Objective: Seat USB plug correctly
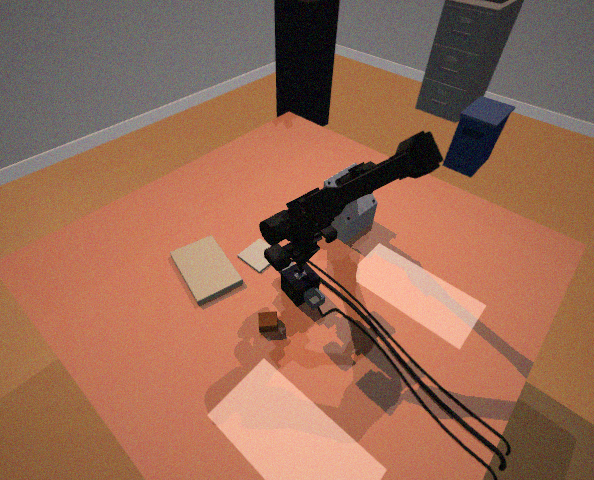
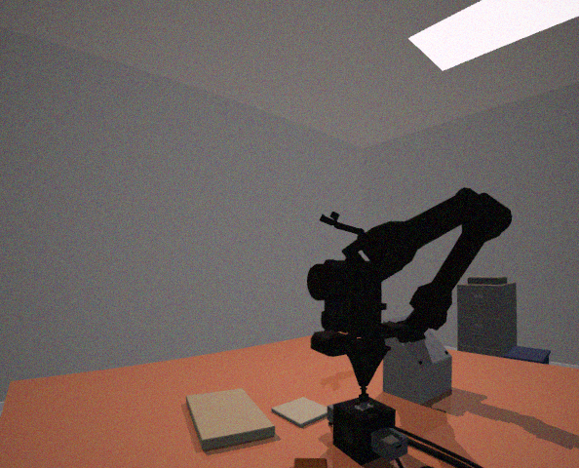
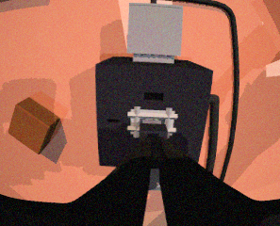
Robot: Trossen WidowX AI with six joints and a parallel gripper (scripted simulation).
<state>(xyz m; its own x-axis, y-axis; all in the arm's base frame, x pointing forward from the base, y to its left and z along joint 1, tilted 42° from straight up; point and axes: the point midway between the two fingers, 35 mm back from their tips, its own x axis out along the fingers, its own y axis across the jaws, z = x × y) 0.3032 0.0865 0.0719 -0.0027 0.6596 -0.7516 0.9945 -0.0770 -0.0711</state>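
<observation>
The USB plug is 2 cm below my gripper tip. Round my gripper tip: pale pad (18 cm to the right, 11 cm below); then USB socket (4 cm below); then brown block (14 cm ahead, 10 cm below, 2 cm to the left).
</observation>
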